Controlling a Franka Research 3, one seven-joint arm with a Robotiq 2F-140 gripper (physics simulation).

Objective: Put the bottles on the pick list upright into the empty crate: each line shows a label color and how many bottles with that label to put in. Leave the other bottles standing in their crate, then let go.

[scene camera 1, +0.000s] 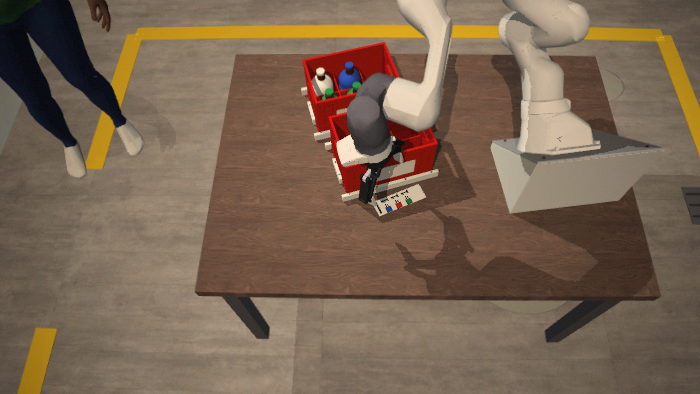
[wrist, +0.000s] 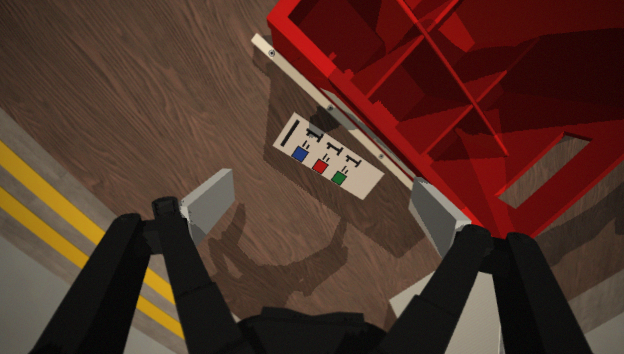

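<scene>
The pick list (scene camera 1: 419, 192) (wrist: 367, 184) shows blue 1, red 1 and green 1. The empty crate (scene camera 1: 426, 161) (wrist: 301, 46) is red with dividers; the arm covers part of it in the scene view, and no bottle shows in its visible compartments in the wrist view. The bottle crate (scene camera 1: 326, 111) stands behind it, with a white bottle (scene camera 1: 322, 84), a blue bottle (scene camera 1: 349, 79) and two green-capped bottles (scene camera 1: 328, 94) (scene camera 1: 356, 88) upright; its right part is hidden. My gripper (scene camera 1: 382, 172) (wrist: 321, 189) is open and empty, above the table around the empty crate's front edge and the list.
Both crates stand on the brown table (scene camera 1: 280, 240) (wrist: 165, 100), with pale strips (scene camera 1: 407, 180) (wrist: 300, 80) along their sides. The robot's pale base block (scene camera 1: 575, 185) stands at the right. A person (scene camera 1: 55, 65) stands beyond the table's left side.
</scene>
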